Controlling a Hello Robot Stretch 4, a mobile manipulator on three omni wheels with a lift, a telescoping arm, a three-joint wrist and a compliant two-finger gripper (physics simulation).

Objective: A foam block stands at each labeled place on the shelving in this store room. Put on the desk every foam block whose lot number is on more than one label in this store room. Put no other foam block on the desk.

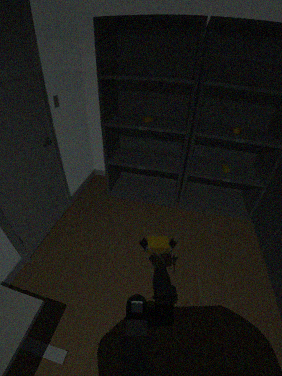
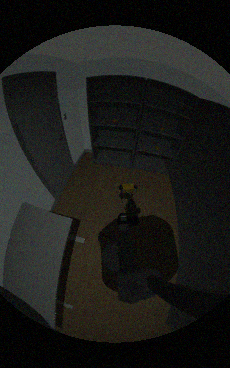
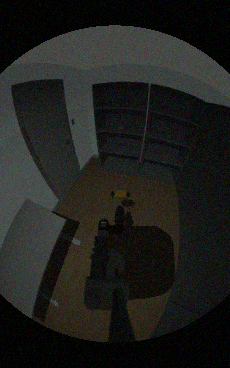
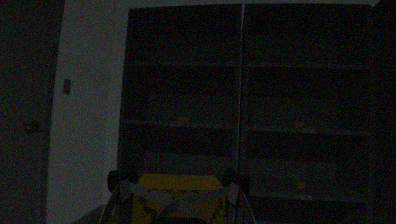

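My gripper (image 1: 158,243) (image 2: 128,187) (image 3: 120,194) (image 4: 180,178) is shut on a yellow foam block, held in front of the robot, away from the shelving (image 1: 145,128). Three other yellow foam blocks stand on the shelving: one block (image 1: 148,120) (image 2: 115,121) (image 4: 183,121) in the left bay, one block (image 1: 236,131) (image 2: 161,129) (image 4: 300,125) on the same level of the right bay, and one block (image 1: 226,169) (image 2: 158,148) (image 4: 301,185) a level lower there. The labels are too dark and small to read. The desk (image 1: 17,320) (image 2: 37,250) (image 3: 30,240) is at the left.
A dark door (image 1: 25,125) (image 2: 37,120) (image 3: 42,125) is in the left wall. White slips (image 1: 55,354) (image 2: 80,240) show beside the desk's dark side. A dark wall or unit (image 2: 205,200) (image 3: 205,210) runs along the right. Wooden floor (image 1: 100,235) lies between the robot base and the shelving.
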